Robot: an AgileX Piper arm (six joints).
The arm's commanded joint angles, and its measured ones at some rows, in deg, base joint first. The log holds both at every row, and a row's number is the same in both.
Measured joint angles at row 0:
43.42, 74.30, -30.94, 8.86, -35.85, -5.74
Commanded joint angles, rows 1 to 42:
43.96, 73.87, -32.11, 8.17, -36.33, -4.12
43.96, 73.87, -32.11, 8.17, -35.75, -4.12
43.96, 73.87, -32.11, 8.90, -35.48, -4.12
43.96, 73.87, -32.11, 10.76, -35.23, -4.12
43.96, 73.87, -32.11, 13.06, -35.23, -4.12
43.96, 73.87, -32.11, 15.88, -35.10, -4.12
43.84, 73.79, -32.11, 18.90, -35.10, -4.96
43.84, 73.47, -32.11, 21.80, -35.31, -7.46
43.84, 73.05, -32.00, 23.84, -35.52, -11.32
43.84, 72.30, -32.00, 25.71, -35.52, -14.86
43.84, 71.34, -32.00, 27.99, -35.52, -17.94
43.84, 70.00, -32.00, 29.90, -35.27, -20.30
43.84, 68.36, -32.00, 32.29, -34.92, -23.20
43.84, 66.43, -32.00, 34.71, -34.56, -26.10
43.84, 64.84, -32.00, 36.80, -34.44, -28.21
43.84, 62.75, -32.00, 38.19, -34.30, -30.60
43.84, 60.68, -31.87, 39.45, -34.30, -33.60
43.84, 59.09, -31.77, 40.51, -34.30, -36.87
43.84, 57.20, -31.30, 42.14, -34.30, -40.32
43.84, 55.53, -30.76, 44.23, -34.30, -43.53
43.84, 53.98, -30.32, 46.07, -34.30, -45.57
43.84, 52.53, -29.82, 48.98, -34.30, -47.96
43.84, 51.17, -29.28, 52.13, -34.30, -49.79
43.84, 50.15, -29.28, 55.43, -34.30, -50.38
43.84, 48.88, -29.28, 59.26, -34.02, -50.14
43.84, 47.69, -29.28, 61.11, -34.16, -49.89
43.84, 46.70, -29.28, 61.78, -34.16, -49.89
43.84, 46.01, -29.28, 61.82, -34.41, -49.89
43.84, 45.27, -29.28, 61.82, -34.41, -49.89
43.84, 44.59, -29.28, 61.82, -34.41, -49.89
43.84, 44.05, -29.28, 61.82, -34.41, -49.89
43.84, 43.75, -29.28, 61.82, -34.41, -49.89
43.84, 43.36, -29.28, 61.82, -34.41, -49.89
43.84, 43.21, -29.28, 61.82, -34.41, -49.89
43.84, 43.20, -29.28, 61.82, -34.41, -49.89
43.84, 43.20, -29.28, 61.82, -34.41, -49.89
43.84, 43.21, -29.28, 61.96, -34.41, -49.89
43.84, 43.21, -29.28, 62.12, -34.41, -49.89
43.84, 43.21, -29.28, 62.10, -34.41, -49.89
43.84, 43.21, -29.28, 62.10, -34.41, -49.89
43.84, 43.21, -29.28, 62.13, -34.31, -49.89
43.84, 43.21, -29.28, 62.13, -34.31, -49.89
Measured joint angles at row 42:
43.91, 43.53, -29.62, 62.12, -34.21, -49.39
